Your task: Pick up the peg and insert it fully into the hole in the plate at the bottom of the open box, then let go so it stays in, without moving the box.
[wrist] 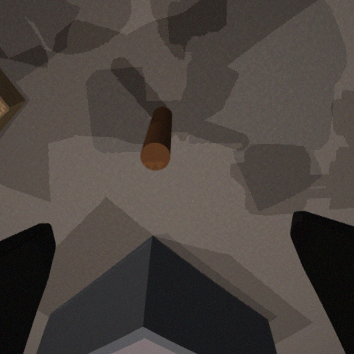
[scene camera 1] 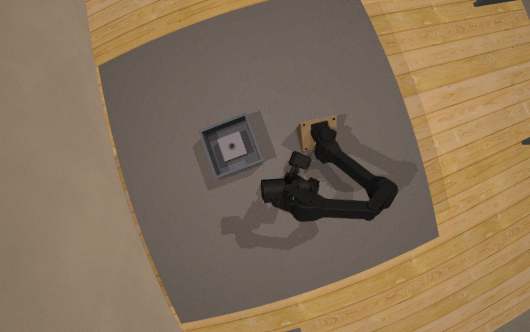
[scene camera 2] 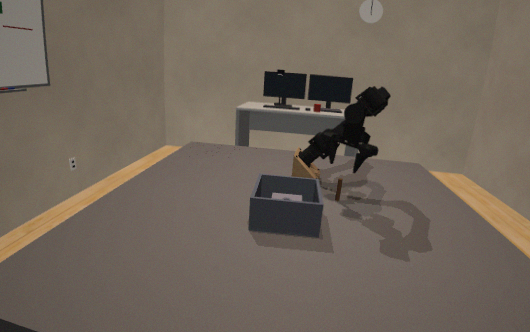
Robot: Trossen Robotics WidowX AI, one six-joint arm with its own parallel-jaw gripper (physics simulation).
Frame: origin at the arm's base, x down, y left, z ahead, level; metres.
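Seen in the pictures: gripper, between the fingertips: [wrist: 173,231] [scene camera 2: 342,168]; arm's base, origin of its link: [scene camera 1: 319,129] [scene camera 2: 304,159].
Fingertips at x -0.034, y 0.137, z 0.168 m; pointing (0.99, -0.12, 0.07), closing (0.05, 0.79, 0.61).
Observation:
Pixels of each thing's top centre, then the offset from my fingertips to it. Level surfaces: height alone.
- brown round peg, centre of its top: [wrist: 154,156] [scene camera 2: 340,179] dx +0.043, dy +0.000, dz -0.014 m
- grey open box, centre of its top: [scene camera 2: 287,187] [scene camera 1: 230,145] dx +0.025, dy -0.161, dz +0.165 m
- pale square plate, centre of its top: [scene camera 2: 286,199] [scene camera 1: 231,146] dx +0.062, dy -0.161, dz +0.165 m
- grey table mat, height of its surface: dx +0.123 m
The brown round peg [scene camera 2: 339,189] [wrist: 155,156] stands upright on the table; in scene camera 1 it does not show. The grey open box [scene camera 1: 240,169] [scene camera 2: 285,217] [wrist: 105,295] stands apart from the peg. The pale square plate [scene camera 1: 240,141] [scene camera 2: 287,196] [wrist: 145,348] lies at its bottom, with the dark round hole [scene camera 1: 231,146] at its middle. My gripper [scene camera 2: 344,166] [wrist: 173,231] is open and empty. It hangs above the height of the peg's top, with its fingers pointing down. In the wrist view the peg is beyond the fingertips, a little left of the midline. The arm hides the fingers in scene camera 1.
The wooden base block [scene camera 1: 306,139] [scene camera 2: 304,170] of the arm stands on the grey table mat [scene camera 1: 165,100] near the box and peg; its corner shows at the wrist view's left edge. The arm's shadows fall across the mat. A desk [scene camera 2: 280,120] with monitors stands at the back.

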